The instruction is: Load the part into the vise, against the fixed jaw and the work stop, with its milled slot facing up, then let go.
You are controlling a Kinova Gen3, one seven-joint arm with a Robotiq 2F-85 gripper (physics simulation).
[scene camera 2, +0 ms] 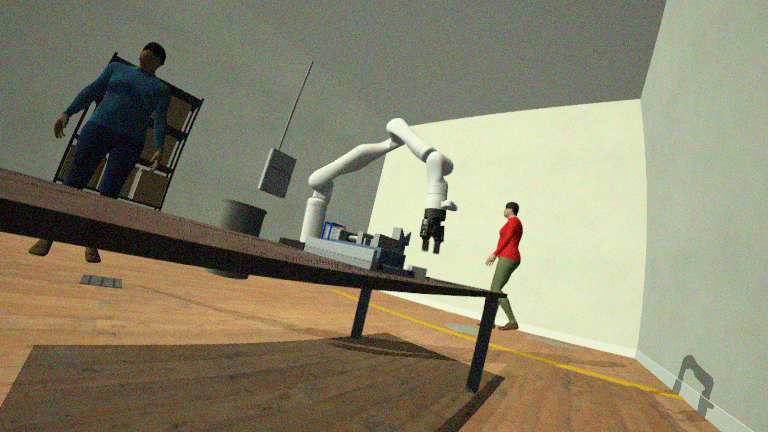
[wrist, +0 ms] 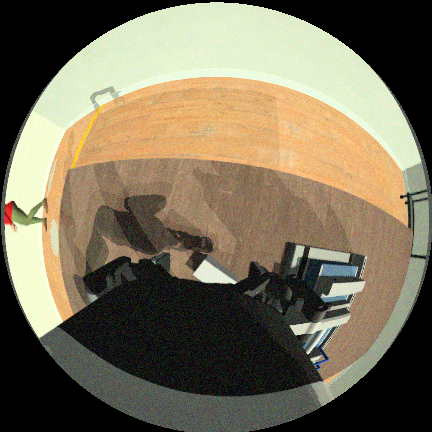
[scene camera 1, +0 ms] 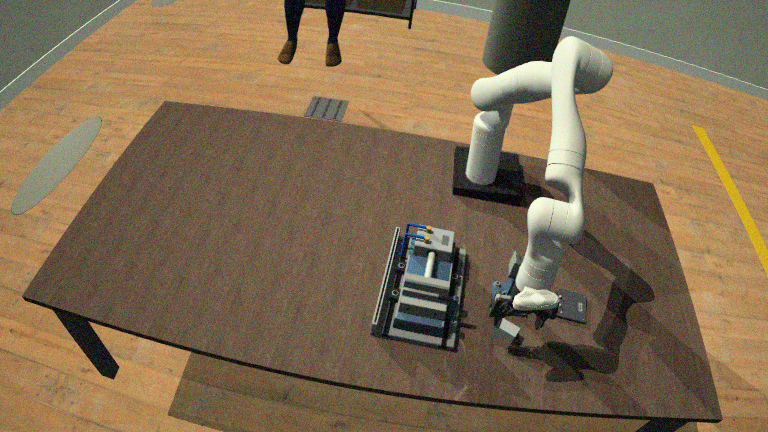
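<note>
The part, a small light grey block, lies on the table beside the vise, turned at an angle to it. Its milled slot cannot be made out. My gripper is open and empty, pointing down above the table, higher than the block. In the wrist view the block shows between the two spread fingers, partly hidden by the gripper body. The vise, blue and grey, has a gap between its jaws with no part in it. The work stop cannot be told apart.
A blue fixture with an upright grey piece stands beside the vise, partly hidden by the gripper. A dark flat plate lies on its other side. Blue tubes rise at the vise's rear. The table's front edge lies beyond the block.
</note>
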